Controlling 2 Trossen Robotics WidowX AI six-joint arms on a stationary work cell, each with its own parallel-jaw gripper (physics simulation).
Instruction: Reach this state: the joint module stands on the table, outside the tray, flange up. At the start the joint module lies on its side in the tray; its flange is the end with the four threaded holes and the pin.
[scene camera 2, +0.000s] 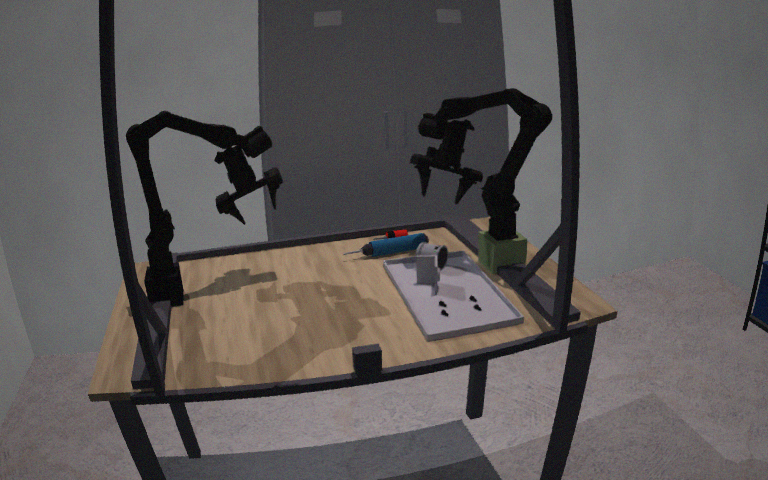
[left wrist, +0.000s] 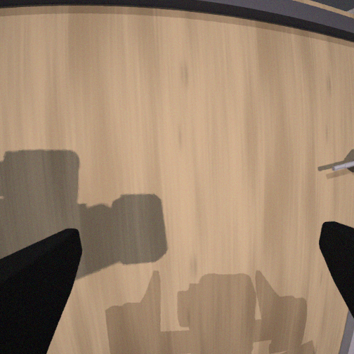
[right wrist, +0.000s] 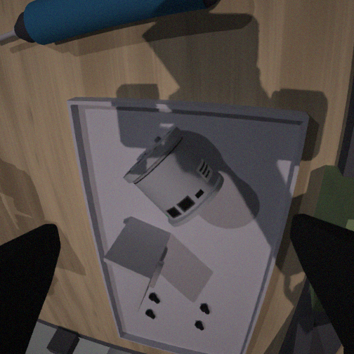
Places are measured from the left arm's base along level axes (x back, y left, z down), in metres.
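Pixels of known places: left gripper, fingertip midpoint: (scene camera 2: 259, 216); right gripper, fingertip midpoint: (scene camera 2: 439, 200); left arm's base, link origin: (scene camera 2: 161, 271); right arm's base, link origin: (scene camera 2: 503, 235).
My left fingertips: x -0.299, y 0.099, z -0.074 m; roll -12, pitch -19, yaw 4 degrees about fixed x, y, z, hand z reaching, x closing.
Ahead of a thing's pixels: the offset from my left fingertips to its top centre. "spot": to the spot under its first point.
The joint module {dz +0.086, dx -0.410, dy -0.145 m} (scene camera 2: 431, 250) (right wrist: 175, 182), a light grey cylinder with dark ports, lies on its side in the far part of the grey tray {dz +0.138, dx -0.395, dy -0.297 m} (scene camera 2: 475, 330) (right wrist: 200, 106). In the right wrist view its wider disc end, with a small stub, points to the upper left; the flange's holes cannot be made out. My right gripper (scene camera 2: 440, 199) (right wrist: 176, 231) is open and empty, high above the tray and the module. My left gripper (scene camera 2: 259, 215) (left wrist: 202, 238) is open and empty, high above the left part of the table, well away from the module.
A grey angular bracket {dz +0.080, dx -0.357, dy -0.262 m} (scene camera 2: 426, 271) (right wrist: 137, 245) stands in the tray beside the module, with several small black screws {dz +0.139, dx -0.429, dy -0.369 m} (scene camera 2: 472, 298) (right wrist: 154, 298) nearby. A blue driver {spot: dz +0.127, dx -0.360, dy -0.018 m} (scene camera 2: 396, 245) (right wrist: 110, 17) lies behind the tray, a red item {dz +0.119, dx -0.371, dy +0.075 m} (scene camera 2: 397, 233) beyond it. A green block {dz +0.072, dx -0.593, dy -0.198 m} (scene camera 2: 501, 254) is under the right arm.
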